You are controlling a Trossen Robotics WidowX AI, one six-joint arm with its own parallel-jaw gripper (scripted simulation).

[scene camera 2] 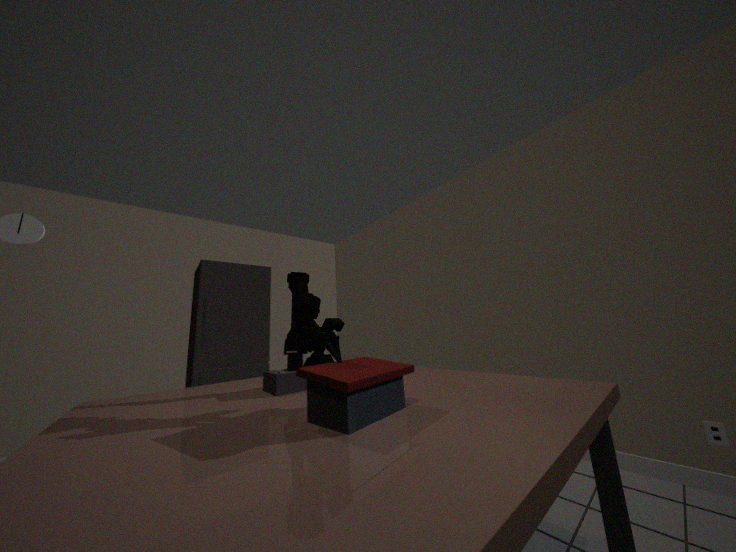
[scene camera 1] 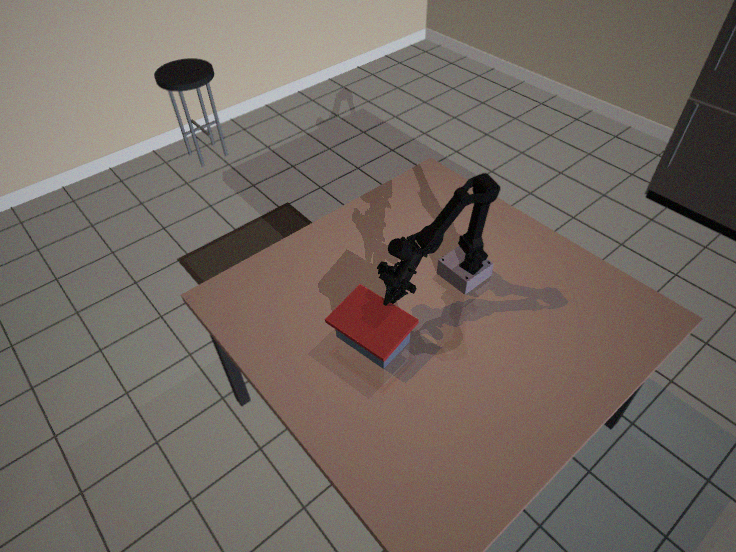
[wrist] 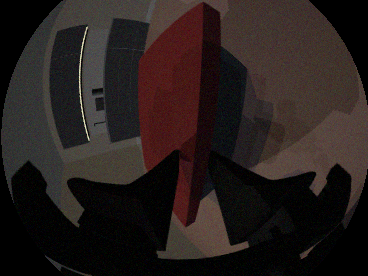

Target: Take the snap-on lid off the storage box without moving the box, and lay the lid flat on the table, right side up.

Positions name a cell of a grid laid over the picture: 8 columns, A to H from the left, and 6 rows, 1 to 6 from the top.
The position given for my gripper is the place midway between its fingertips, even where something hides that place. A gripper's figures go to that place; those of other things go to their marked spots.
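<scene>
A red lid (wrist: D2) is 90 mm from the lens; my gripper (wrist: E4) is 100 mm from the lens.
</scene>
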